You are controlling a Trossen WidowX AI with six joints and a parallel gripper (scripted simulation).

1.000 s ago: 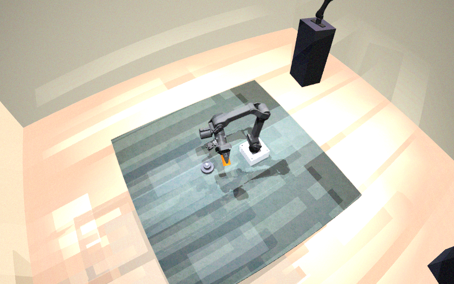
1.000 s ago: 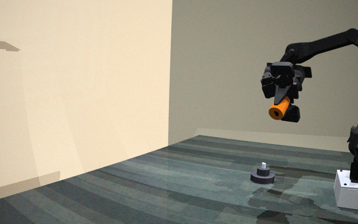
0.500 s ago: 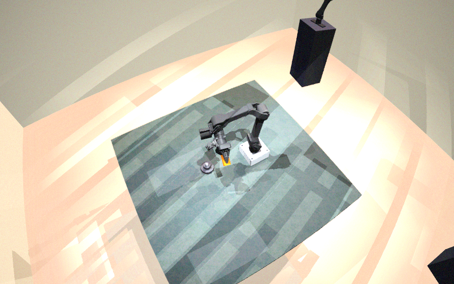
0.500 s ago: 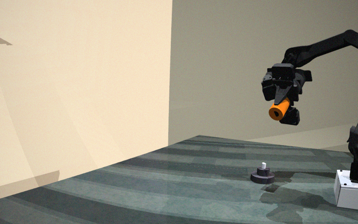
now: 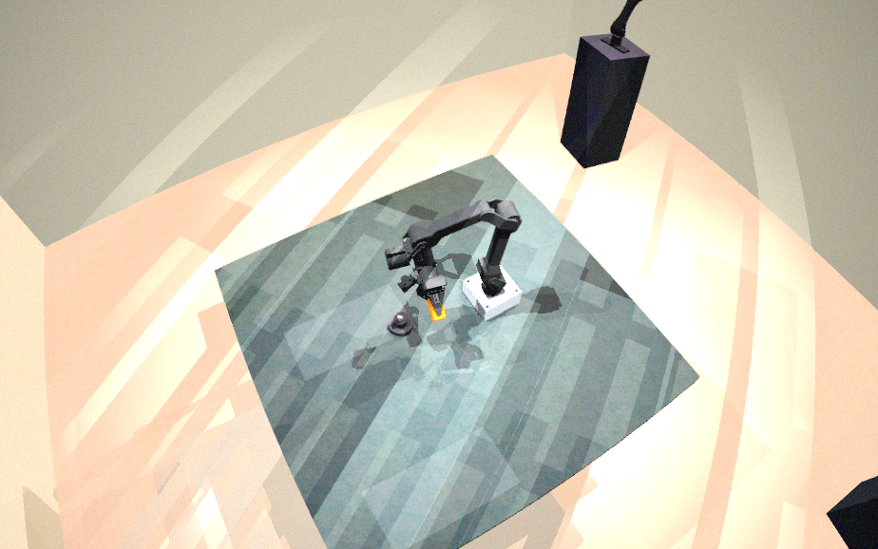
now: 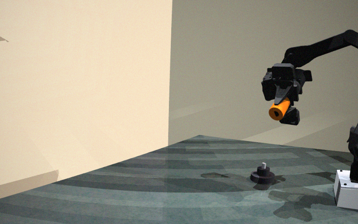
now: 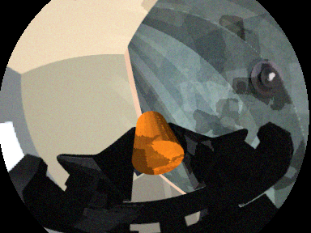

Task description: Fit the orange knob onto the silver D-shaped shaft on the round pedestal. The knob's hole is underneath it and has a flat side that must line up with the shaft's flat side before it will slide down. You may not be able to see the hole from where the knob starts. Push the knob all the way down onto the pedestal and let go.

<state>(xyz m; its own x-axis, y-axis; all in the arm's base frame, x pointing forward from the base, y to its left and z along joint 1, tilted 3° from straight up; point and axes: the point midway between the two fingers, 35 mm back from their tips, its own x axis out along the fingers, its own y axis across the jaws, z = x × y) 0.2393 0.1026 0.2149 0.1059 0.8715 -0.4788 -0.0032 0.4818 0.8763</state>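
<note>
The orange knob is 3 cm to the right of my gripper tip and 2 cm above it. Round my gripper tip: dark round pedestal (7 cm ahead, 15 cm to the right, 22 cm below).
</note>
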